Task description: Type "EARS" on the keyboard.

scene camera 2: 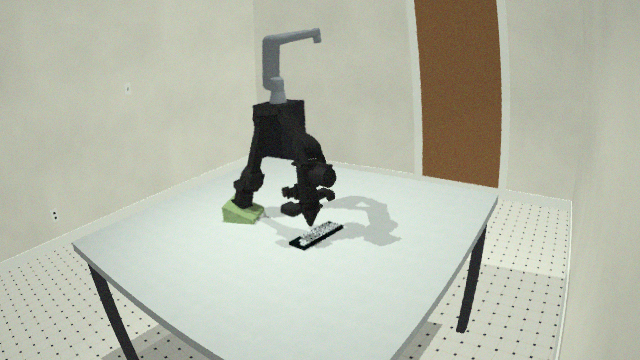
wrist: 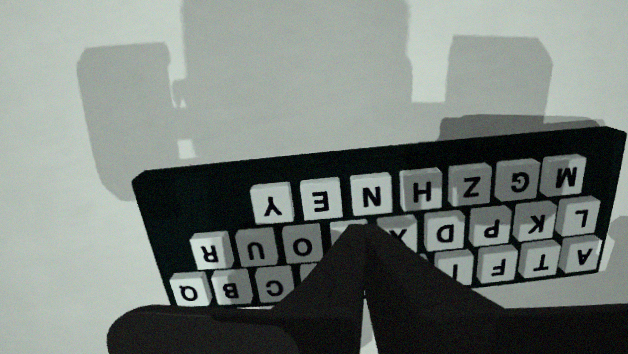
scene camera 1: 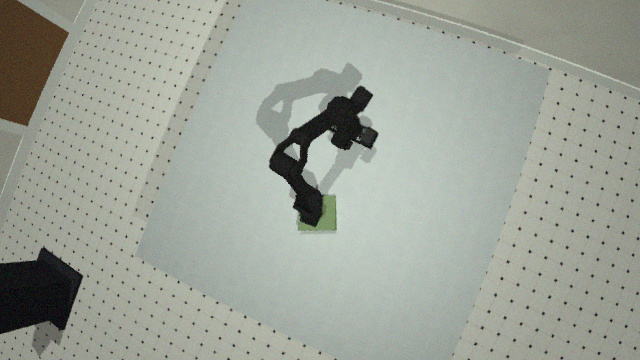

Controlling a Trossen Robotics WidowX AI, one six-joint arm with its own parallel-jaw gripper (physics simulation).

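Places are measured from the arm's base along level axes (x ahead, y left, z up), in metres.
Where they show: gripper, between the fingertips: (scene camera 2: 310, 226) (wrist: 361, 237) (scene camera 1: 351, 132); arm's base, origin of its link: (scene camera 2: 241, 203) (scene camera 1: 311, 216).
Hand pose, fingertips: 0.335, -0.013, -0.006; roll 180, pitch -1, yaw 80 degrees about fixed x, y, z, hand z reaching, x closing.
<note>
Each offset is from my fingertips to the top centre of the thing, as dx, dy, dz. "*": to the spot under its first point. Level surfaces: height alone.
The dark keyboard @(* +0.015, -0.084, -0.027) (scene camera 2: 298, 244) (wrist: 185, 200) lies flat on the table; in the wrist view its white letter keys appear upside down. The E key @(-0.005, -0.012, -0.022) (wrist: 321, 200) is in the upper row, the R key @(+0.010, -0.060, -0.022) (wrist: 210, 252) is at the left of the middle row, and the A key @(+0.040, +0.093, -0.022) (wrist: 582, 256) is at the right end of the lower row. The S key is hidden behind the fingers. My gripper (scene camera 2: 311, 223) (wrist: 361, 237) is shut and empty, pointing down low over the middle of the keyboard, its tips in front of the J and X keys. Contact cannot be told.
The arm stands on a green block (scene camera 1: 328, 215) (scene camera 2: 240, 215) on the pale table @(dz -0.039) (scene camera 1: 400, 250) (scene camera 2: 300, 290). In scene camera 1 the arm covers most of the keyboard's area. A grey arm (scene camera 2: 271, 60) on a black pedestal (scene camera 1: 30, 295) stands beyond the table.
</note>
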